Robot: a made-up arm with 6 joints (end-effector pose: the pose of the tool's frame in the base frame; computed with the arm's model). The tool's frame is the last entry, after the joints.
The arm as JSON. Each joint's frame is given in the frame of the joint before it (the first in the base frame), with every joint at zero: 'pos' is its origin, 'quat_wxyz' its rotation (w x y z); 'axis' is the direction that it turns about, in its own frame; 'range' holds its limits. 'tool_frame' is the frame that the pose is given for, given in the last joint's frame.
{
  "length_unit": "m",
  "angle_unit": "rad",
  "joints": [
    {
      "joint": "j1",
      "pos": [
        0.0,
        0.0,
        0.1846
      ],
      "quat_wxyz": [
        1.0,
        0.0,
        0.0,
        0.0
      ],
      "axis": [
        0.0,
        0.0,
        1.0
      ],
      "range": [
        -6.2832,
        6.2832
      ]
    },
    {
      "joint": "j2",
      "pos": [
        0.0,
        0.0,
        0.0
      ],
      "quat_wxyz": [
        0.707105,
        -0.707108,
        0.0,
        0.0
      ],
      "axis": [
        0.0,
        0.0,
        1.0
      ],
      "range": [
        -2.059,
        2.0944
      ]
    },
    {
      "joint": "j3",
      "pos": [
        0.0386,
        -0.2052,
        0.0
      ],
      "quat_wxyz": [
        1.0,
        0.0,
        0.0,
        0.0
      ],
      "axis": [
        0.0,
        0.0,
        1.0
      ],
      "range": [
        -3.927,
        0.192
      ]
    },
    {
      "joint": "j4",
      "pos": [
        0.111,
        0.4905,
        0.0
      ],
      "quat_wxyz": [
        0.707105,
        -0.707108,
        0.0,
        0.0
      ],
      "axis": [
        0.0,
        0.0,
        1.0
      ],
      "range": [
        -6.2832,
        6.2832
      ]
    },
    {
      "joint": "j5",
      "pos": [
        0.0,
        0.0,
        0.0
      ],
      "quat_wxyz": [
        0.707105,
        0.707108,
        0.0,
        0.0
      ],
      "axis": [
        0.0,
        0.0,
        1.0
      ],
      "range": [
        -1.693,
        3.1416
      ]
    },
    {
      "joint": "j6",
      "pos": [
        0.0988,
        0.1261,
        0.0
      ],
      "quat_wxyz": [
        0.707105,
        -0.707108,
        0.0,
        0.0
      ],
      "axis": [
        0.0,
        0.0,
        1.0
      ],
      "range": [
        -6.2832,
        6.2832
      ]
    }
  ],
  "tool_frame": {
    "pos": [
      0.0,
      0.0,
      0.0
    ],
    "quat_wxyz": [
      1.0,
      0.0,
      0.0,
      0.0
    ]
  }
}
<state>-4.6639 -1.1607 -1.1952 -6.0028 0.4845 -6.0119</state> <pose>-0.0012 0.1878 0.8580 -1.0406 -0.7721 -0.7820</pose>
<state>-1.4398 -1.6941 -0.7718 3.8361 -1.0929 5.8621</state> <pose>0.1113 -0.0736 0.5510 0.6731 1.5372 -0.6407</pose>
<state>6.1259 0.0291 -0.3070 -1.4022 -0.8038 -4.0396</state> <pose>0.3368 0.1056 -0.0611 -2.0456 0.9636 -0.1331</pose>
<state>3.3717 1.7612 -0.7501 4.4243 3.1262 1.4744</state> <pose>0.0187 0.1036 -0.2047 1.3744 0.0082 -2.4174</pose>
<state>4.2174 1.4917 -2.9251 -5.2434 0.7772 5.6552</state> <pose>-0.3973 -0.7687 0.1743 1.3364 -2.0095 1.4031</pose>
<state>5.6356 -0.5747 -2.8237 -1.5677 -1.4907 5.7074</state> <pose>-0.1499 0.2809 0.7384 -1.1615 0.9409 0.0913</pose>
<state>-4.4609 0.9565 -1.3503 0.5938 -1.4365 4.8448</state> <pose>-0.0633 0.5571 -0.0203 -0.6859 -1.8738 -2.4224</pose>
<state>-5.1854 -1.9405 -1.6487 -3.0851 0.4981 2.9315</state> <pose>-0.2574 -0.4997 0.6945 0.9097 0.6995 -1.9954</pose>
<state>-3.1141 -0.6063 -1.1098 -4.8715 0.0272 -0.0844</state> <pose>-0.5116 0.0801 0.5897 -0.9071 -1.2327 1.1209</pose>
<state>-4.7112 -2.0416 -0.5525 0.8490 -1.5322 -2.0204</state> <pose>0.0976 -0.1618 0.5670 -1.3685 1.0531 -2.5649</pose>
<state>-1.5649 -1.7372 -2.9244 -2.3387 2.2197 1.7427</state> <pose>-0.1194 0.7117 -0.0083 2.3532 0.1605 -0.9054</pose>
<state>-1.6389 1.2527 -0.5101 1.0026 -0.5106 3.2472</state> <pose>-0.1225 0.0345 -0.3236 -2.4740 -0.7068 0.3575</pose>
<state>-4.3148 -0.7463 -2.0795 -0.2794 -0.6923 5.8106</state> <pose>0.0363 -0.1980 0.9412 0.2973 0.3541 -1.8669</pose>
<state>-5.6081 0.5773 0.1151 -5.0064 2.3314 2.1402</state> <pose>-0.1806 0.0509 -0.0716 -0.5236 -0.7383 -1.2375</pose>
